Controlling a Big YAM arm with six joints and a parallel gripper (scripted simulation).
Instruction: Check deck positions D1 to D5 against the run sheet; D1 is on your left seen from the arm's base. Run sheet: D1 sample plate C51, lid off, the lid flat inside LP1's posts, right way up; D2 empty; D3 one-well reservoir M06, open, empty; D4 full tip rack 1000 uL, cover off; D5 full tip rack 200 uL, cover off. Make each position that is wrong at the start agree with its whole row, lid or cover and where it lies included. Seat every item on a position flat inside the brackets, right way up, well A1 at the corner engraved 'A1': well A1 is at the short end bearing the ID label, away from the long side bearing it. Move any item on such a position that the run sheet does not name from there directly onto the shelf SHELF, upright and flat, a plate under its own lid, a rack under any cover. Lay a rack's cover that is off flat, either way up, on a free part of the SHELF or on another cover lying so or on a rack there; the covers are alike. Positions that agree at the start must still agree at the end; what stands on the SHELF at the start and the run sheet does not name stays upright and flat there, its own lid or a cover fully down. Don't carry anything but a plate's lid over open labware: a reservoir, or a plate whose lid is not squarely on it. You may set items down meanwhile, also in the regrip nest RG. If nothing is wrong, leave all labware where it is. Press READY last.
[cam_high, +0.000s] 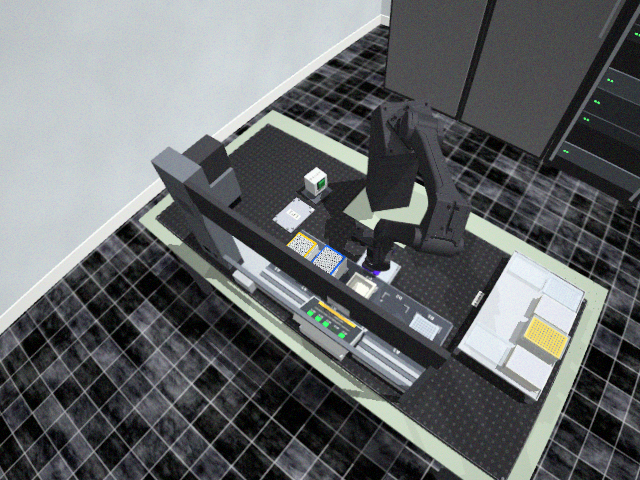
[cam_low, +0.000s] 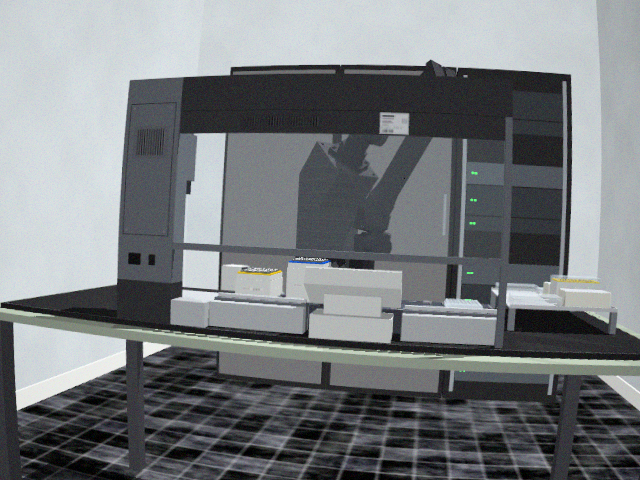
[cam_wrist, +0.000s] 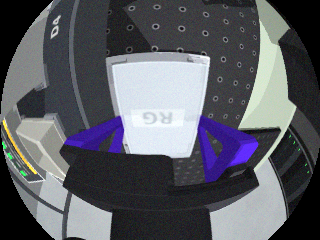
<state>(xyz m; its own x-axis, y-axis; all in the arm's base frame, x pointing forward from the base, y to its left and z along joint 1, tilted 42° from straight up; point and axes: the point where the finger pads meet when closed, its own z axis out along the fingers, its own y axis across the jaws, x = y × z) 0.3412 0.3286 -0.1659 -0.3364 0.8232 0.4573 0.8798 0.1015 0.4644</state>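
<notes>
Now: the clear plate lid right at my hand. Also, from my hand: blue-rimmed tip rack (20 cm ahead, 10 cm above, 4 cm to the right); then white reservoir (15 cm ahead, 6 cm to the left, 5 cm above); then yellow-rimmed tip rack (24 cm ahead, 16 cm to the right, 8 cm above).
</notes>
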